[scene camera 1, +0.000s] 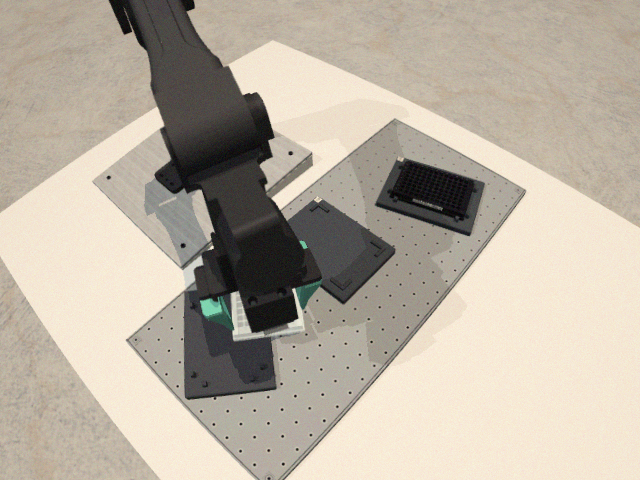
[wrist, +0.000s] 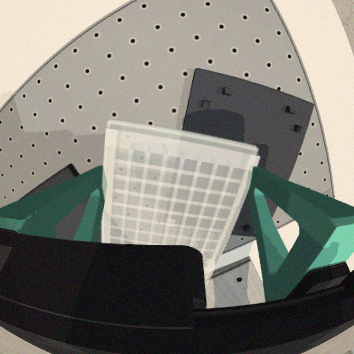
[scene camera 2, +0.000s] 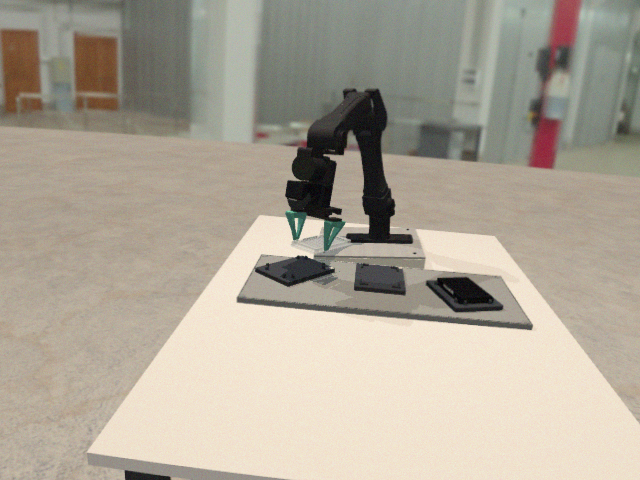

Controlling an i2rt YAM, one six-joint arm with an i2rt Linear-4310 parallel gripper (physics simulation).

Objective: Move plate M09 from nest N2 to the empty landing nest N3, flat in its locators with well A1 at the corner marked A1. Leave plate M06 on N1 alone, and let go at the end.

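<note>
Plate M09, a pale see-through well plate (scene camera 1: 240, 321) (scene camera 2: 313, 241) (wrist: 170, 200), is held between the green fingers of my gripper (scene camera 1: 266, 317) (scene camera 2: 310, 244) (wrist: 176, 174), which is shut on its two sides. It is in the air, near level, beside and partly over nest N2 (scene camera 1: 227, 386) (scene camera 2: 297, 271) (wrist: 255, 117), a dark base with small pegs. Nest N3 (scene camera 1: 343, 242) (scene camera 2: 379, 276) (wrist: 62, 179) is a bare dark base with L-shaped locators and a pale A1 mark (scene camera 1: 317, 199). My arm hides part of N3 in scene camera 1. The held plate's A1 corner cannot be made out.
Black plate M06 (scene camera 1: 434, 187) (scene camera 2: 462, 289) sits on nest N1 (scene camera 1: 471, 223) (scene camera 2: 488, 306) at the far end of the perforated board (scene camera 1: 310, 384) (scene camera 2: 320, 303) (wrist: 135, 65). The arm's grey base plate (scene camera 1: 134, 175) (scene camera 2: 372, 250) (wrist: 227, 290) stands beside the board on the cream table (scene camera 1: 516, 361) (scene camera 2: 336, 382).
</note>
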